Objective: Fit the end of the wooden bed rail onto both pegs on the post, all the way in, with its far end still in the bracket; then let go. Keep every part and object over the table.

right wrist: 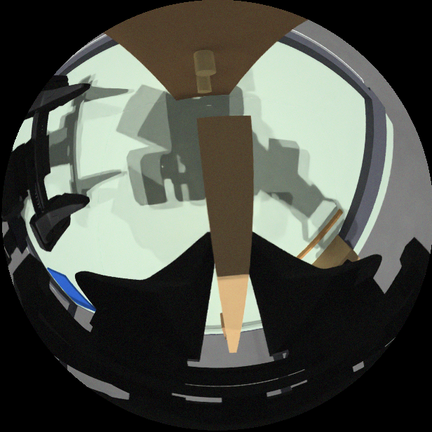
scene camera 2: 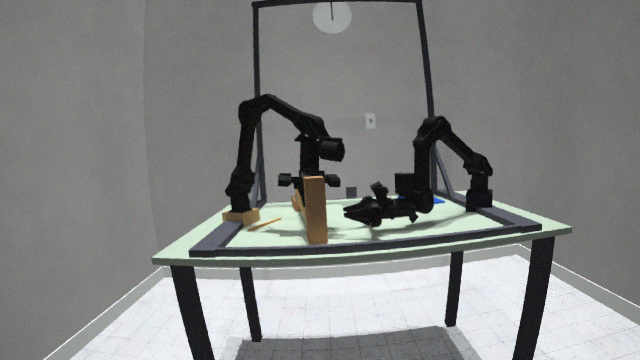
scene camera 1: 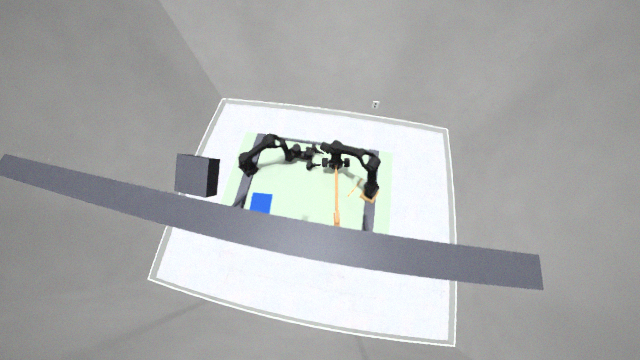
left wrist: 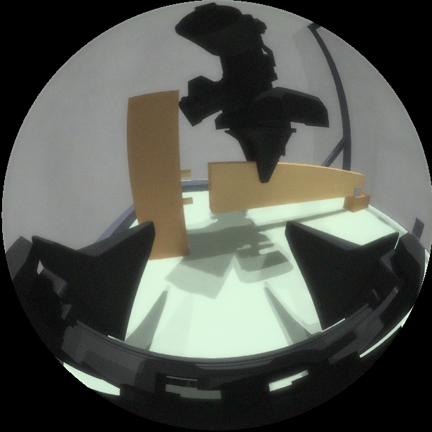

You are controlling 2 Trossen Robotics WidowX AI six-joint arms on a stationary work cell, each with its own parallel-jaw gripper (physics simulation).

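Seen in the pictures: left gripper, fingertip midpoint: (scene camera 2: 343, 212) (scene camera 1: 322, 159); right gripper, fingertip midpoint: (scene camera 1: 336, 169); left arm's base, origin of the base link: (scene camera 2: 479, 191) (scene camera 1: 246, 166); right arm's base, origin of the base link: (scene camera 2: 240, 210) (scene camera 1: 369, 193).
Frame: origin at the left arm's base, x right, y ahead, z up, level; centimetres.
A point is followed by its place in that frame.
Observation:
The wooden post (left wrist: 155, 173) stands upright on the table, with two short pegs (left wrist: 185, 187) on its side. The bed rail (left wrist: 282, 185) lies level, in line with the pegs; its near end stands a small gap short of them. Its far end rests in the small bracket (left wrist: 358, 201). My right gripper (left wrist: 261, 182) reaches down from above and is shut on the rail near the post end; the right wrist view shows the rail (right wrist: 227, 193) between its fingers (right wrist: 229, 282). My left gripper (scene camera 2: 351, 211) @(z -0.5, x -41.2, y 37.3 cm) is open and empty, low over the table, pointing at the post (scene camera 2: 316, 208) @(z 2.8, x -52.4, y 39.1 cm).
A thin wooden stick (scene camera 2: 264, 223) @(z -6.4, x -43.3, y 67.6 cm) and a wooden block (scene camera 2: 241, 216) @(z -3.3, x -48.8, y 73.2 cm) lie by the right arm's base. A blue patch (scene camera 1: 261, 202) @(z -6.3, x 10.8, y 25.9 cm) marks the table's near left. A dark rim frames the table, and a dark box (scene camera 1: 197, 175) @(z 97.5, x 6.9, y 59.7 cm) stands off it.

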